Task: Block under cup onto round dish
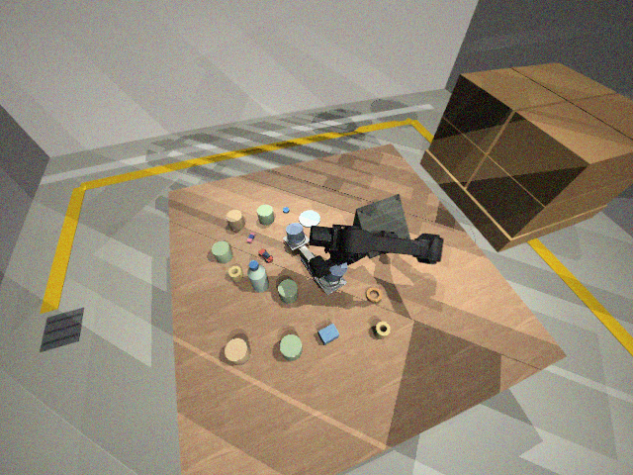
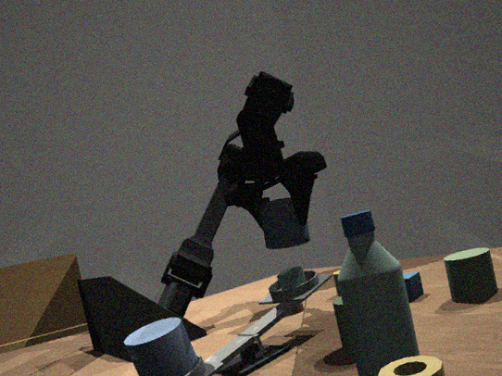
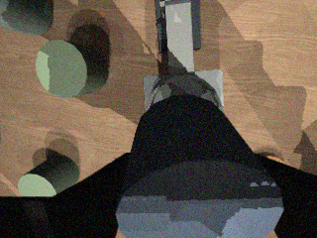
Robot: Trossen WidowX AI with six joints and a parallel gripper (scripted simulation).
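Right now my gripper tip is 370 mm to the left of the pale blue round dish and 160 mm above it. The rest, counted from my gripper tip: balance: 50 mm ahead, 130 mm to the right, 140 mm below; then blue-grey cup: 10 mm behind, 20 mm to the left, 10 mm above; then balance beam: 50 mm ahead, 130 mm to the right, 120 mm below.
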